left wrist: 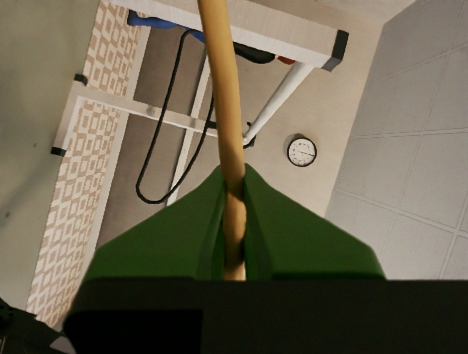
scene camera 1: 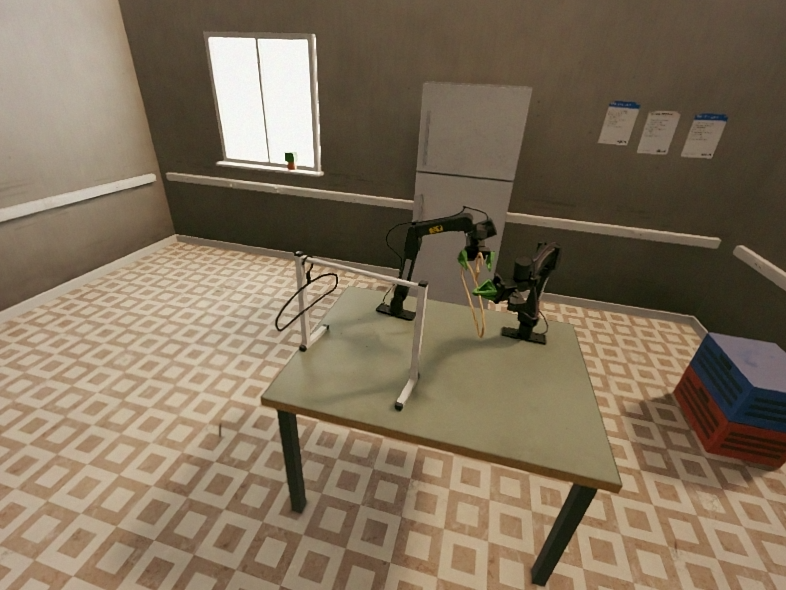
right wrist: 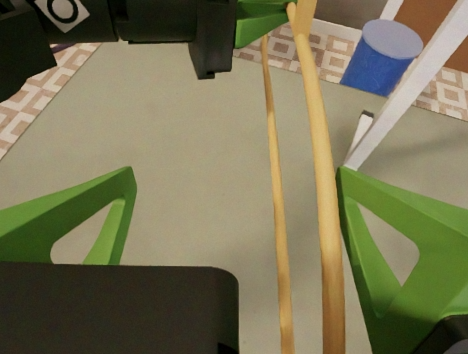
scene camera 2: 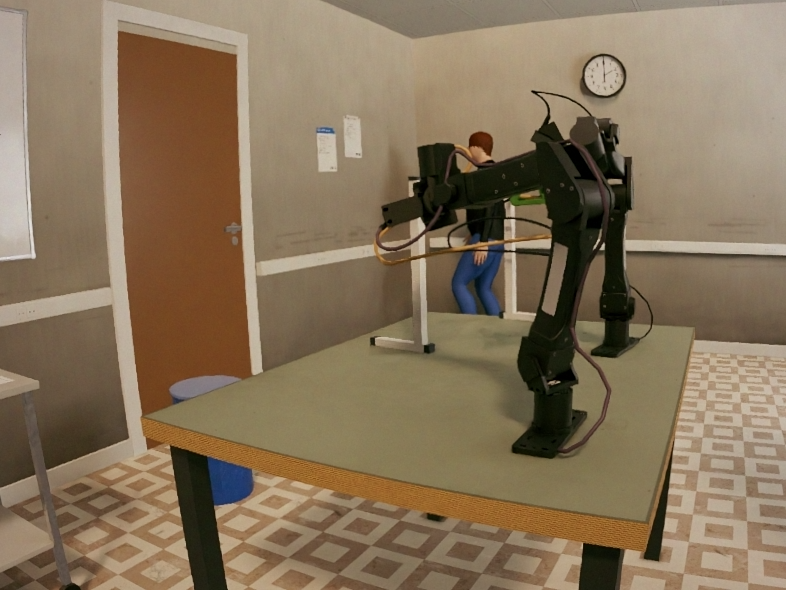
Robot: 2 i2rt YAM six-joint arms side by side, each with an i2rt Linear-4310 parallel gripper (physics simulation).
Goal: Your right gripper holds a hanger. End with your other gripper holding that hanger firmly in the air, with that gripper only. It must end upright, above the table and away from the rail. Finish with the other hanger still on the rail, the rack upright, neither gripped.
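Places are measured from the left arm's base along level axes (x ahead, y left, z up), in centimetres.
Where they show: left gripper, fingertip midpoint: (left wrist: 234, 177) (scene camera 1: 472, 293); right gripper, fingertip midpoint: (right wrist: 234, 177) (scene camera 2: 511, 201); left arm's base, origin of the base link: (scene camera 1: 523, 336) (scene camera 2: 552, 433); right arm's base, origin of the base link: (scene camera 1: 396, 312) (scene camera 2: 616, 348).
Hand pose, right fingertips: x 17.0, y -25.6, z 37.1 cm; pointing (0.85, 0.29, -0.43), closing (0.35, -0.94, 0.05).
Each offset is from my right fingertips to the top centre of the thing. "*": to the spot under its first point. Level surfaces: height alone.
The tan hanger @(dx +11.0, dy -0.3, dz +12.2 cm) (scene camera 1: 480, 334) (scene camera 2: 469, 246) (left wrist: 227, 90) (right wrist: 322, 150) is in the air above the table, apart from the rail, its long bar lowest and nearly level in scene camera 2. My left gripper (scene camera 1: 485, 290) (left wrist: 234, 177) is shut on it. My right gripper (scene camera 1: 477, 260) (right wrist: 234, 177) is open around the hanger's upper part, with nothing pinched; in the right wrist view the hanger passes close beside the finger at the right. The black hanger @(* dx +6.3, dy -58.5, dz -12.7 cm) (scene camera 1: 337, 279) (left wrist: 155, 202) hangs on the rail @(dx +28.4, dy -40.4, dz +5.5 cm) (scene camera 1: 361, 269) of the upright rack @(dx +28.4, dy -40.4, dz +6.6 cm) (scene camera 1: 419, 330) (scene camera 2: 419, 285).
The rack stands on the table @(dz -37.1 cm) (scene camera 1: 507, 406) (scene camera 2: 317, 406), left of both grippers in scene camera 1. One rack post (right wrist: 420, 75) shows at the upper right of the right wrist view. A person (scene camera 2: 485, 266) stands beyond the table. A blue bin (scene camera 2: 234, 476) (right wrist: 380, 60) stands on the floor.
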